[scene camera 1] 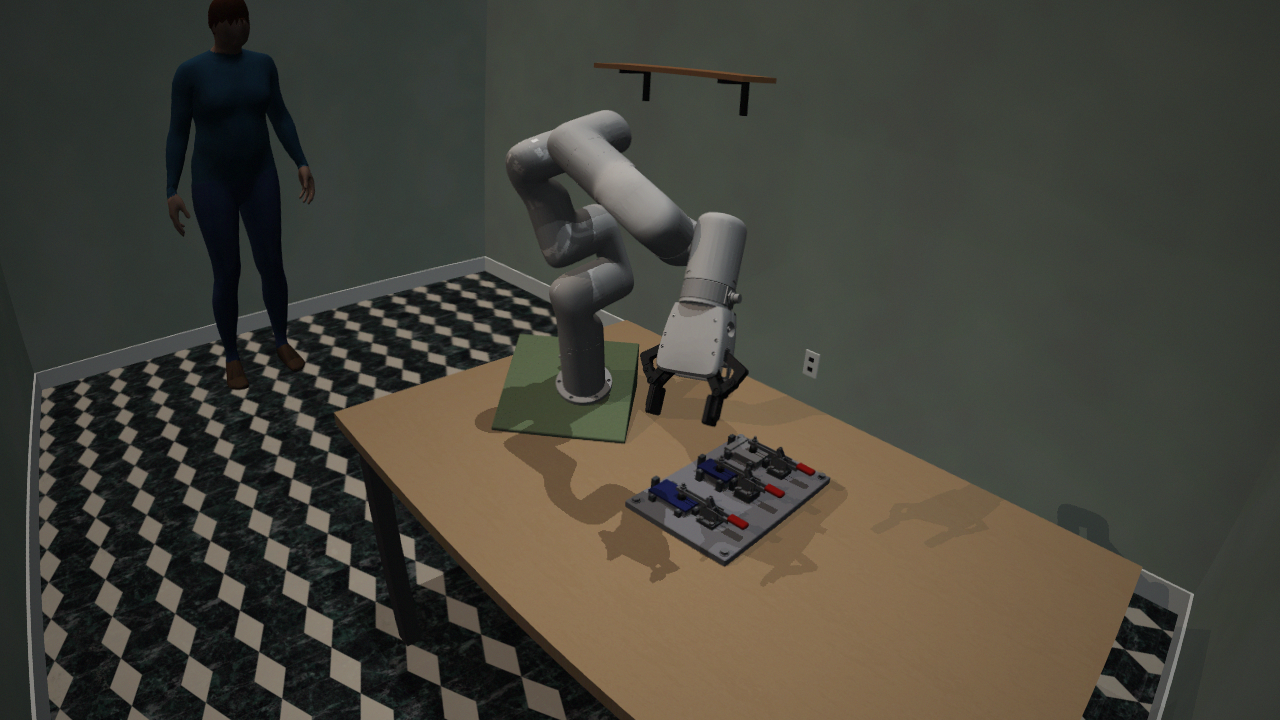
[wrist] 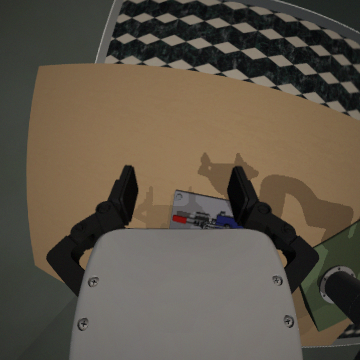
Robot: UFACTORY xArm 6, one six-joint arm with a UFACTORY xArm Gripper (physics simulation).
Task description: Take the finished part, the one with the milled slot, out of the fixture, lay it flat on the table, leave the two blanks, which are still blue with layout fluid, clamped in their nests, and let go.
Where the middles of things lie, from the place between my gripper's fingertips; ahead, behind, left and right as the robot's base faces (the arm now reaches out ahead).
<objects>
I see my gripper 300 mm above the grey fixture plate [scene camera 1: 767,511], 250 mm to the right of it and 120 mm past it.
</objects>
